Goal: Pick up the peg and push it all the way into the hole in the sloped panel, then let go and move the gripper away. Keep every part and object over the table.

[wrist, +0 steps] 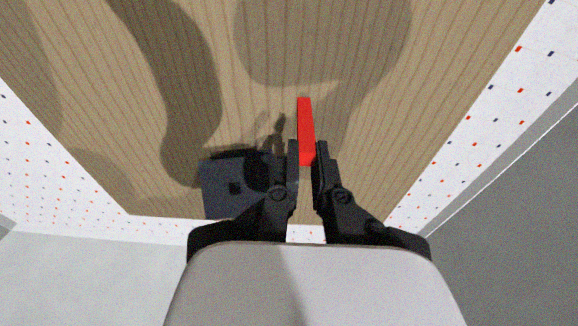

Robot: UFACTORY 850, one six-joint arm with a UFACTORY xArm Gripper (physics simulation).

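My gripper (304, 154) is shut on the red peg (305, 131). The peg is a long square bar; its near end is between the fingertips and the rest reaches out past them, up in the view. It is held above the wooden table. The dark blue-grey sloped panel (220, 192) stands to the left of and below the fingers in the view, partly hidden by the left finger and its linkage. A small dark square hole (234, 188) shows in its face. The peg is apart from the panel.
The wooden table top (425, 80) has broad dark shadows on it. Its edges show at left, right and near the bottom. Beyond them lies a white floor with red and dark specks (520, 70). A grey surface (520, 225) lies at the lower right.
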